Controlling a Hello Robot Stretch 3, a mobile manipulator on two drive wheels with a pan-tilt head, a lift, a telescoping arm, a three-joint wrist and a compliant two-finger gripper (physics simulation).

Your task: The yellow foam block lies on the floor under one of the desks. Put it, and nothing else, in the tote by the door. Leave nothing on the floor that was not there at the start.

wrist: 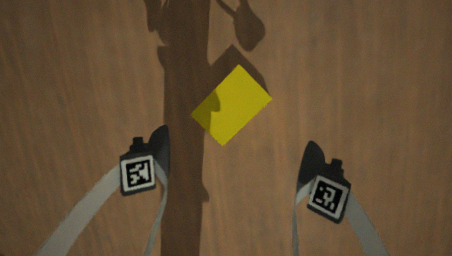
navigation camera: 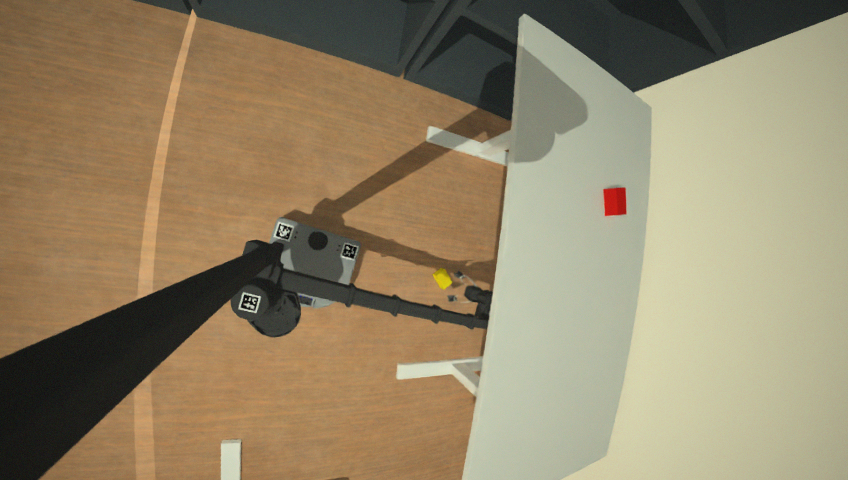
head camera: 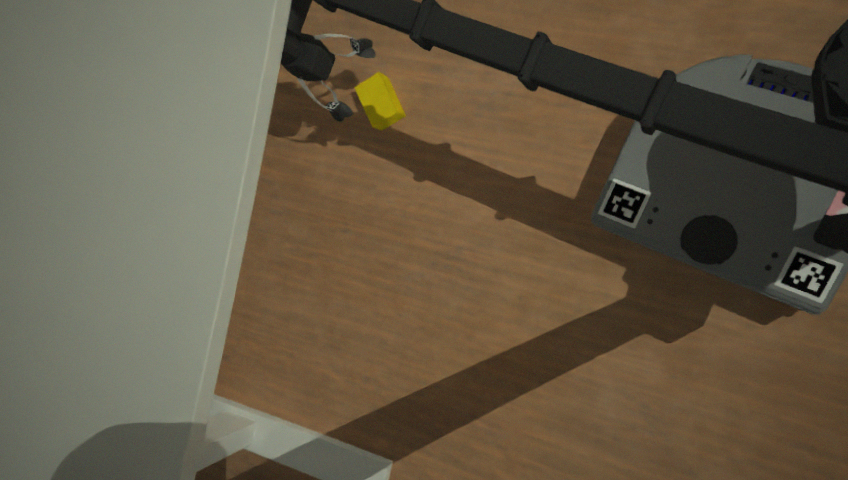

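Seen in the pictures: gripper, between the fingertips: [navigation camera: 452,285] [head camera: 358,83]; robot's base, origin of its link: [navigation camera: 316,239] [head camera: 706,237].
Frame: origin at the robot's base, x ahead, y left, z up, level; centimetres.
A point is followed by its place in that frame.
Observation:
The yellow foam block [head camera: 379,101] {y -64.7, x -0.9, z 4.5 cm} [navigation camera: 442,278] {y -64.3, x -0.8, z 4.5 cm} [wrist: 231,105] lies on the floor beside the long edge of a desk, on the robot's side of that edge. In the wrist view it lies turned at a slant, ahead of the fingertips and between their lines. My gripper [head camera: 355,78] {y -63.8, x -2.2, z 16.5 cm} [navigation camera: 455,286] {y -63.8, x -2.2, z 16.5 cm} [wrist: 235,151] {y -63.8, x -2.2, z 16.5 cm} is open, with its fingers wide apart and nothing between them. It comes from the desk side, and its fingertips point toward the block and back toward the base. The wrist is partly hidden by the desk top. The tote does not show in these views.
The pale desk top [head camera: 130,178] {y -53.5, x 16.9, z 72.0 cm} [navigation camera: 571,267] {y -69.4, x 15.7, z 72.0 cm} overhangs the wrist. White desk feet [navigation camera: 455,141] {y -49.9, x 71.0, z 2.5 cm} [navigation camera: 425,369] {y -71.7, x -50.8, z 2.5 cm} stand on both sides of the arm [head camera: 586,86] {y -18.6, x -9.6, z 52.2 cm} [navigation camera: 410,306] {y -29.5, x -9.5, z 52.0 cm}. A red block [navigation camera: 614,201] {y -79.4, x 41.4, z 75.6 cm} sits on the desk. Dark structures [navigation camera: 333,41] {y 23.3, x 85.8, z 7.6 cm} stand along the navigation view's top.

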